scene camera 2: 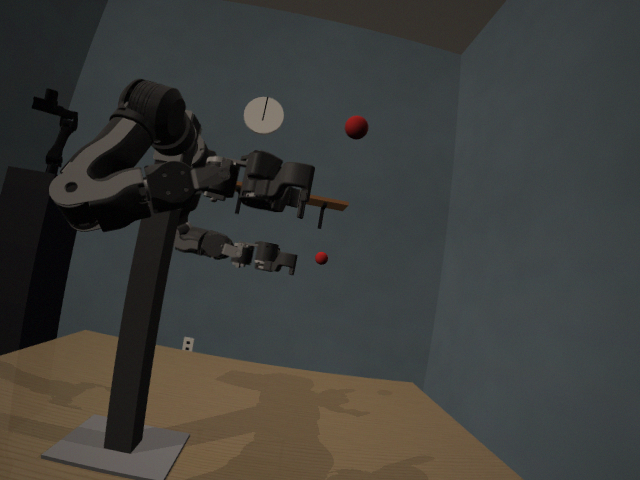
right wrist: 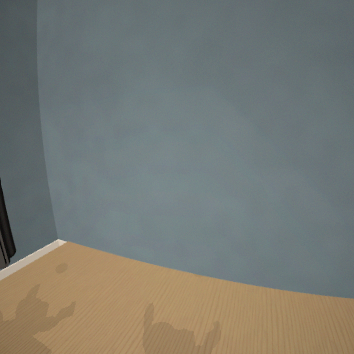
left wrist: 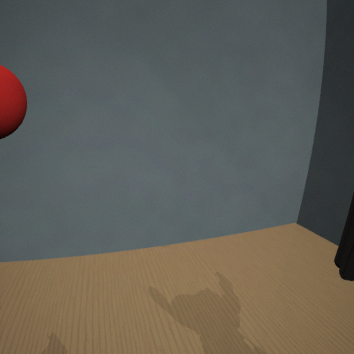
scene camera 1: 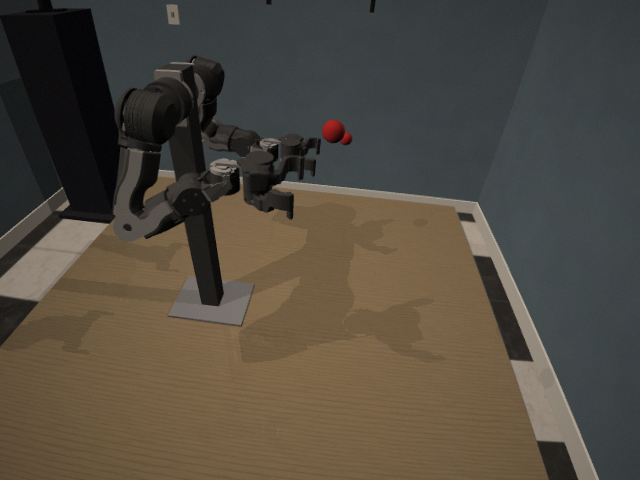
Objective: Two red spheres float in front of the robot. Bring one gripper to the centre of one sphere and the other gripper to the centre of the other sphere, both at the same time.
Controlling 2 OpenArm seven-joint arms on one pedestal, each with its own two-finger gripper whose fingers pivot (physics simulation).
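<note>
The larger-looking red sphere [scene camera 1: 333, 131] [scene camera 2: 356, 127] floats ahead of and above my right gripper [scene camera 1: 295, 193] [scene camera 2: 301, 204]. The smaller-looking red sphere [scene camera 1: 346, 138] [scene camera 2: 321, 257] floats a short way ahead of my left gripper [scene camera 1: 315, 157] [scene camera 2: 293, 268]. In scene camera 1 the larger one partly covers the smaller. Both grippers are open and empty, apart from the spheres. Part of one red sphere [left wrist: 11, 102] shows at the left edge of the left wrist view. No sphere shows in the right wrist view.
The pedestal's grey base plate [scene camera 1: 232, 304] [scene camera 2: 165, 454] stands on the wooden floor [scene camera 1: 361, 413] [scene camera 2: 206, 366]. A wall shelf [scene camera 2: 333, 202] and a clock [scene camera 2: 255, 114] hang behind the arms. A tall dark cabinet [scene camera 1: 77, 113] [scene camera 2: 23, 222] stands at the left.
</note>
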